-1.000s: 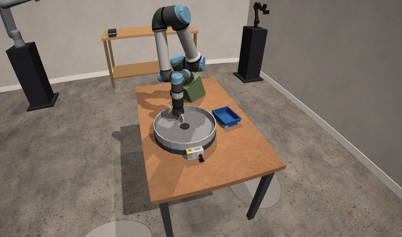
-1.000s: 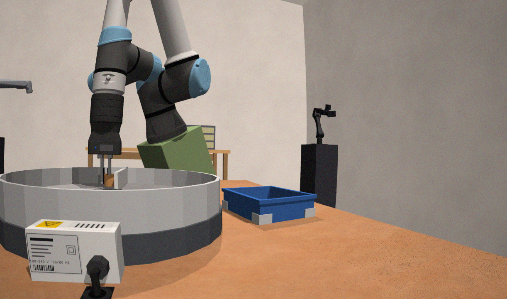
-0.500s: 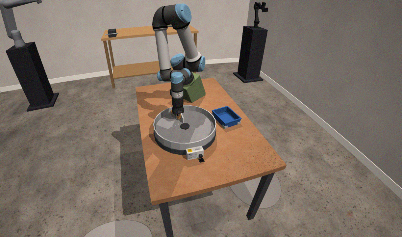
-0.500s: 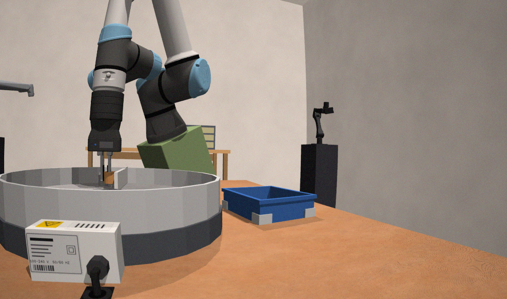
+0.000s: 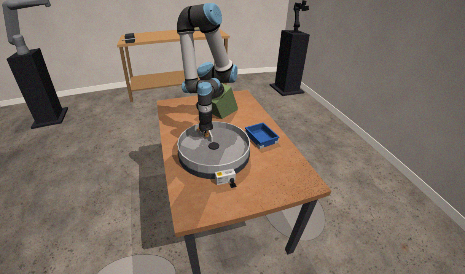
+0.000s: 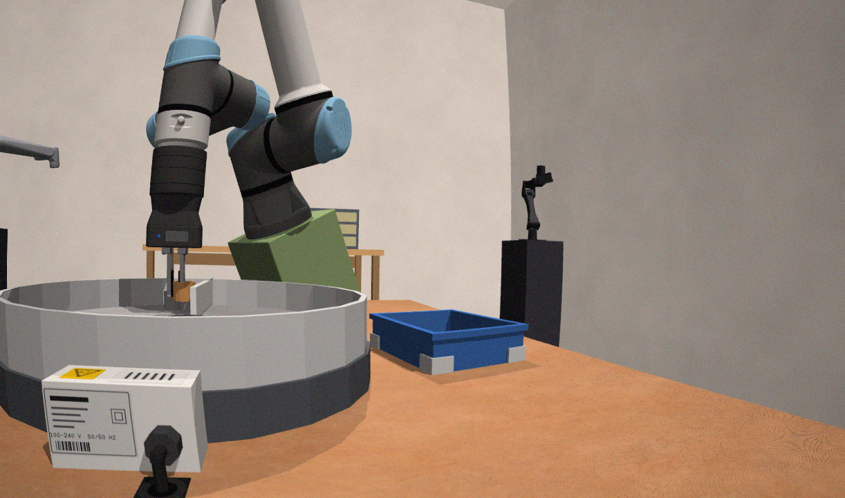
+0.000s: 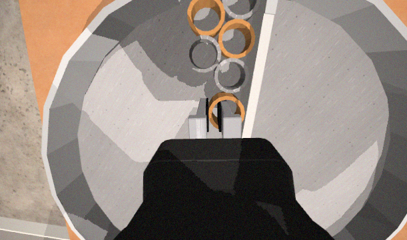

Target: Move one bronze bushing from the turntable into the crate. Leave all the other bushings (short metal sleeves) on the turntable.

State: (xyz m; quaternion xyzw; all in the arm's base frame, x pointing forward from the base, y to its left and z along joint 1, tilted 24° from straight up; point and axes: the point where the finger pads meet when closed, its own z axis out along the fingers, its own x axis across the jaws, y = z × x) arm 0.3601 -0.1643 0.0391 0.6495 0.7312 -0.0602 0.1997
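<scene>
The grey turntable lies 9 cm ahead of my hand, 4 cm below it and 3 cm to the left of it. Also, from my hand: blue crate: 37 cm to the left, 7 cm below, 4 cm ahead.
</scene>
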